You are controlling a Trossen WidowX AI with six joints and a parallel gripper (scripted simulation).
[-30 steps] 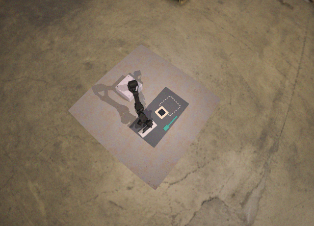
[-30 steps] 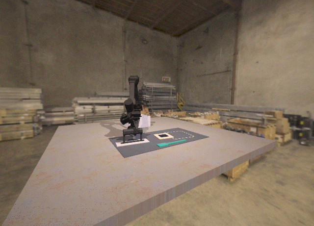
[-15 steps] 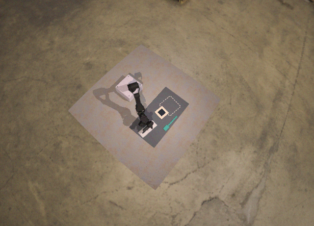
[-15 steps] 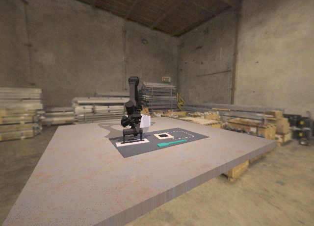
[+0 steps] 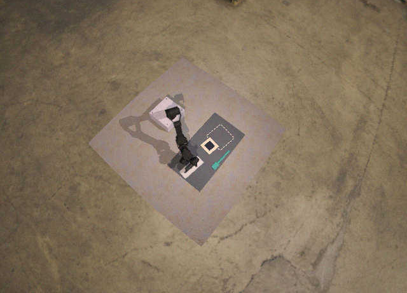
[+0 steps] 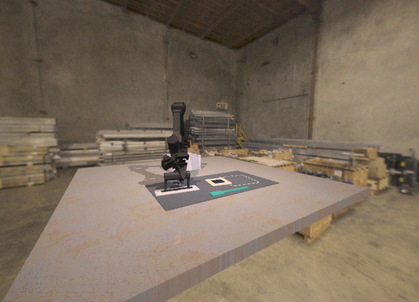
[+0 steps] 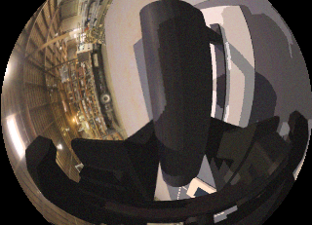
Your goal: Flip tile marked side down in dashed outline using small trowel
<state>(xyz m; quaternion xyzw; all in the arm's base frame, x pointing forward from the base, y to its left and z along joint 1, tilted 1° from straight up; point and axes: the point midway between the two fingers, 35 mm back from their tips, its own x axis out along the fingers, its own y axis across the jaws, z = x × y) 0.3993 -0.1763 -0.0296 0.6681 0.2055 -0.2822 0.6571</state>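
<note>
The dark mat is 19 cm to the left of my gripper tip, 7 cm below it and 3 cm behind it. From my gripper tip the other things lie so: tile (22 cm to the left, 4 cm below, 3 cm behind); teal trowel (17 cm to the left, 11 cm ahead, 4 cm below).
</note>
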